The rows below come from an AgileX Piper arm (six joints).
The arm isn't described. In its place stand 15 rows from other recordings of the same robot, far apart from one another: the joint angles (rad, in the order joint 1, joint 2, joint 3, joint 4, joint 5, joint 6), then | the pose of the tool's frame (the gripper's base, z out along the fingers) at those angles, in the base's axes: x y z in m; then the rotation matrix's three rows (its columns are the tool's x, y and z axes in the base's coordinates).
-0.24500, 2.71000, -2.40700, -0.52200, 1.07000, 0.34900 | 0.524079, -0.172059, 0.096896; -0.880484, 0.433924, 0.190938; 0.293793, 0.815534, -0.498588; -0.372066, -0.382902, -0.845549
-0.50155, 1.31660, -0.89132, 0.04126, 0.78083, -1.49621 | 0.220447, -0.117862, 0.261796; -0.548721, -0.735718, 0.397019; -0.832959, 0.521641, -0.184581; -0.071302, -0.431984, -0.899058
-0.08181, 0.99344, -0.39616, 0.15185, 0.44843, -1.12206 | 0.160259, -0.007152, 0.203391; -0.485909, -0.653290, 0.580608; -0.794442, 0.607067, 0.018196; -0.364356, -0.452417, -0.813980
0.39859, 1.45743, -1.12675, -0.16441, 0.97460, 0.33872 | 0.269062, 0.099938, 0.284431; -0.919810, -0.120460, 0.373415; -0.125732, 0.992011, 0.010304; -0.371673, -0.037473, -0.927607
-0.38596, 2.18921, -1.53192, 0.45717, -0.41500, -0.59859 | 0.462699, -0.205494, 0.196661; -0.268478, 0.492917, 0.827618; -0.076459, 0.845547, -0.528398; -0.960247, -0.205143, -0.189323
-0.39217, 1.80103, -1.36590, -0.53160, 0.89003, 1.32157 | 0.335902, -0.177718, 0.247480; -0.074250, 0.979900, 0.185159; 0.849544, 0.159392, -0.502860; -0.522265, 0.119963, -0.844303
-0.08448, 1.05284, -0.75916, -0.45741, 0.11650, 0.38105 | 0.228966, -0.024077, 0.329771; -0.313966, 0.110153, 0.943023; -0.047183, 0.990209, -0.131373; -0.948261, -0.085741, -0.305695
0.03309, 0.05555, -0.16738, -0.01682, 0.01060, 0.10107 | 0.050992, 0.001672, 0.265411; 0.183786, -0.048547, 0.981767; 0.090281, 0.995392, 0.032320; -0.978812, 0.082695, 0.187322
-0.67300, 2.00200, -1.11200, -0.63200, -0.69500, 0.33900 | 0.354181, -0.238309, 0.180709; -0.210629, 0.255226, 0.943661; -0.036200, 0.962618, -0.268433; -0.976896, -0.090701, -0.193516
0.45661, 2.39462, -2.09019, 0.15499, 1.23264, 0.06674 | 0.437767, 0.229810, 0.164630; -0.937836, -0.343982, 0.046256; -0.330354, 0.925555, 0.184972; -0.106439, 0.158193, -0.981655
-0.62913, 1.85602, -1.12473, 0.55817, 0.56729, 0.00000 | 0.311726, -0.194837, 0.170889; -0.431889, 0.756270, 0.491454; 0.866766, 0.498683, -0.005681; -0.249376, 0.423522, -0.870885
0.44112, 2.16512, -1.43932, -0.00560, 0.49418, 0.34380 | 0.400844, 0.188991, 0.121133; -0.913921, -0.129489, 0.384683; -0.063897, 0.981828, 0.178691; -0.400832, 0.138729, -0.905587
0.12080, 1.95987, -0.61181, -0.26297, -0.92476, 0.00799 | 0.319164, 0.057771, 0.106776; -0.291860, -0.359803, 0.886205; -0.185298, 0.930262, 0.316665; -0.938340, -0.071790, -0.338177
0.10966, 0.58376, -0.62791, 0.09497, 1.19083, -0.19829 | 0.074506, 0.016265, 0.286525; -0.829968, -0.290483, 0.476207; -0.253982, 0.956872, 0.141027; -0.496635, -0.003900, -0.867951
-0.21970, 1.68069, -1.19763, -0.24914, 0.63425, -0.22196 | 0.345202, -0.090709, 0.246575; -0.875381, -0.076160, 0.477397; -0.221639, 0.940839, -0.256315; -0.429633, -0.330183, -0.840473
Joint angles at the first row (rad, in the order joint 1, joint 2, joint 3, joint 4, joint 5, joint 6):
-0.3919, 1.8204, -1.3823, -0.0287, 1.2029, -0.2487
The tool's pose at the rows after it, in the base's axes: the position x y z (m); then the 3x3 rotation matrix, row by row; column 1 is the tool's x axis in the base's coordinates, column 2 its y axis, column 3 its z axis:
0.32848, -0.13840, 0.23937; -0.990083, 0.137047, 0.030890; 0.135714, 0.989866, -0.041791; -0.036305, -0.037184, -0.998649
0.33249, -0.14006, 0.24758; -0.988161, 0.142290, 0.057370; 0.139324, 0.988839, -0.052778; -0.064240, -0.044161, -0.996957
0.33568, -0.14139, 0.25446; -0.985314, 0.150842, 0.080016; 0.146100, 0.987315, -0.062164; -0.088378, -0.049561, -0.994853
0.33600, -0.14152, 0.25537; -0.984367, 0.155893, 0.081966; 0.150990, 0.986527, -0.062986; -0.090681, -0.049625, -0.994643
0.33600, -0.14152, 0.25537; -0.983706, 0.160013, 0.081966; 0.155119, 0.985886, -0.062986; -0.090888, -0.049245, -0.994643
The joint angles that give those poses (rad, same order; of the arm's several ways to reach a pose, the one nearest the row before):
-0.3919, 1.8204, -1.4179, -0.0287, 1.2111, -0.2455
-0.3919, 1.8204, -1.4506, -0.0287, 1.2151, -0.2414
-0.3919, 1.8204, -1.4776, -0.0287, 1.2175, -0.2339
-0.3919, 1.8204, -1.4812, -0.0287, 1.2189, -0.2289
-0.3919, 1.8204, -1.4812, -0.0287, 1.2189, -0.2247

